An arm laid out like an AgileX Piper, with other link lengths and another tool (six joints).
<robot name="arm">
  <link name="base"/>
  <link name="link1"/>
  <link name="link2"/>
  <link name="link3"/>
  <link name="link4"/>
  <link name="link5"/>
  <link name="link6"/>
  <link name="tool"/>
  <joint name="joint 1" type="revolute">
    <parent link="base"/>
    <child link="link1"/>
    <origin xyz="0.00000 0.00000 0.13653" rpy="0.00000 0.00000 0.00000"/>
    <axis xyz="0 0 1"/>
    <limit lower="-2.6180" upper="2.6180"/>
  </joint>
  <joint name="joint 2" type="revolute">
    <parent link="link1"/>
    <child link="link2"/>
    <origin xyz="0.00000 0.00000 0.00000" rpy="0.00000 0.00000 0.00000"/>
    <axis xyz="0 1 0"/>
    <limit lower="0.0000" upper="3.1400"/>
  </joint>
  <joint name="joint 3" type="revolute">
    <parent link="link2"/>
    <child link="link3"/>
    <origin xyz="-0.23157 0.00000 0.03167" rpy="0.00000 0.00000 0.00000"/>
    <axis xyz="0 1 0"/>
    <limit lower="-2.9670" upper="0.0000"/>
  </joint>
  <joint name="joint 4" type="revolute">
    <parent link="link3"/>
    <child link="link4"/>
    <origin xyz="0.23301 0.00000 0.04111" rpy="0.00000 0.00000 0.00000"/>
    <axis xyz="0.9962 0 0.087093"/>
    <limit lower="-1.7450" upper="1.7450"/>
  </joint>
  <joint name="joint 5" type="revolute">
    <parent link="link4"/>
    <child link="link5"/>
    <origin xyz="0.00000 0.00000 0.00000" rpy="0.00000 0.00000 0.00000"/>
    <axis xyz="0 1 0"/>
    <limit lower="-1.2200" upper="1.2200"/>
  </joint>
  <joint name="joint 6" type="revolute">
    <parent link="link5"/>
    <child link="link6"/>
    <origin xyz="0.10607 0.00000 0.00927" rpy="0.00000 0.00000 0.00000"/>
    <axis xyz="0.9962 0 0.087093"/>
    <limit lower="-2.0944" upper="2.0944"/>
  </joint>
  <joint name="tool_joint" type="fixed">
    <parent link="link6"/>
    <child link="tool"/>
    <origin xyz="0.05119 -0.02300 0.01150" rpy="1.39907 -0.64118 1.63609"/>
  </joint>
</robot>
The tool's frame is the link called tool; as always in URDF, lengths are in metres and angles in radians.
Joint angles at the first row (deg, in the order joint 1, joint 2, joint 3, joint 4, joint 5, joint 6):
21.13, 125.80, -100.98, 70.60, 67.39, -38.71
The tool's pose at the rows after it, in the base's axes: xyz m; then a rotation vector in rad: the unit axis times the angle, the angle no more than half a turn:
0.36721 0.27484 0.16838 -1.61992 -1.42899 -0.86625
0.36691 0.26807 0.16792 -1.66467 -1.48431 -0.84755
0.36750 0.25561 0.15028 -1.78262 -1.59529 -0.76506
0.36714 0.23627 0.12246 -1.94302 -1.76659 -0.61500
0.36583 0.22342 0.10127 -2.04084 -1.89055 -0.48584
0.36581 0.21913 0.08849 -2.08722 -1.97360 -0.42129
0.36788 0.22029 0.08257 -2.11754 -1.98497 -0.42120
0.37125 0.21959 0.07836 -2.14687 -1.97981 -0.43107
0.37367 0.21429 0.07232 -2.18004 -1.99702 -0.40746
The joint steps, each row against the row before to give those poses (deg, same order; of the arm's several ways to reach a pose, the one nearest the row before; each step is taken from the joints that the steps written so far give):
0.00, -1.31, 0.00, -2.22, 0.11, 1.12
0.00, -1.19, 0.00, -4.45, -0.60, 1.97
0.70, -0.17, -0.12, -10.06, -1.71, 4.60
1.65, 0.68, 0.00, -15.11, -1.49, 6.79
1.63, 1.39, 0.00, -10.47, -0.35, 4.74
1.44, 1.20, 0.00, -6.00, -0.87, 2.52
0.71, 0.76, 0.00, -1.75, -1.62, 1.58
0.12, 0.60, 0.00, -0.95, -1.46, 1.16
0.00, 0.71, 0.00, -2.37, -0.49, 1.36

